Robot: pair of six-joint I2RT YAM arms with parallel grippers.
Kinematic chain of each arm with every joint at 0, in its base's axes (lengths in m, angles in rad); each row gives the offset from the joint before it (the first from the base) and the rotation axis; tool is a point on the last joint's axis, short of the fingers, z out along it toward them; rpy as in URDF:
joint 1: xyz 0 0 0.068 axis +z
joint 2: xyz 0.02 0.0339 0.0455 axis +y
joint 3: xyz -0.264 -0.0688 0 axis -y
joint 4: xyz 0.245 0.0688 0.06 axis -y
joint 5: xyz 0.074 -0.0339 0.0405 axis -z
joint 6: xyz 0.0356 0 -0.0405 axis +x
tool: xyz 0 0 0 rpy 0 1.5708 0
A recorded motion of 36 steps. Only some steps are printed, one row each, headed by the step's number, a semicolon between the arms.
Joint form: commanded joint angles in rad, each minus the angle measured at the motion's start. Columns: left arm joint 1, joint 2, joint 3, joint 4, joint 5, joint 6; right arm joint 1, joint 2, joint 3, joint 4, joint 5, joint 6.
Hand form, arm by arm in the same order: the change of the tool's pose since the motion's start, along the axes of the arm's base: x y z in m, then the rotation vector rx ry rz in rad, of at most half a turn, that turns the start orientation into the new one. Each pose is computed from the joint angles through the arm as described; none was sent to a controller.
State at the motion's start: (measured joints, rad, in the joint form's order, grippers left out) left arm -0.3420 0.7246 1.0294 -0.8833 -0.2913 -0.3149; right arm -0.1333 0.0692 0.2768 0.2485 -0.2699 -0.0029
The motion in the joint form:
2: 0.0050 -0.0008 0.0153 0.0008 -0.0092 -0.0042; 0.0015 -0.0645 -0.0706 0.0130 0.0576 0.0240
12: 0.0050 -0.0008 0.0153 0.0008 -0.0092 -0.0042; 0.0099 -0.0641 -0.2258 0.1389 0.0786 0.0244
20: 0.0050 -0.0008 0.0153 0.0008 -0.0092 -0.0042; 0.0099 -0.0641 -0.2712 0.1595 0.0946 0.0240
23: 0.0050 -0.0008 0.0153 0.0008 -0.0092 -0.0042; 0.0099 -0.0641 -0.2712 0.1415 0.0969 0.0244
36: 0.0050 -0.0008 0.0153 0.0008 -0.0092 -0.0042; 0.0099 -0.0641 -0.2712 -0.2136 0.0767 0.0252
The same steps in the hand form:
2: -0.0010 0.0014 0.0049 -0.0045 -0.0176 0.0149; -0.0001 -0.0019 -0.0175 0.0459 -0.0073 -0.0398
12: -0.0010 0.0014 0.0049 -0.0045 -0.0176 0.0149; 0.0152 -0.0038 -0.0569 0.0584 0.0211 -0.0508
20: -0.0010 0.0014 0.0049 -0.0045 -0.0176 0.0149; 0.0193 -0.0049 -0.0704 0.0672 0.0446 -0.0662
23: -0.0010 0.0014 0.0049 -0.0045 -0.0176 0.0149; 0.0200 -0.0051 -0.0722 0.0701 0.0624 -0.0687
36: -0.0010 0.0014 0.0049 -0.0045 -0.0176 0.0149; 0.0281 -0.0053 -0.1098 0.0970 0.4173 -0.0592

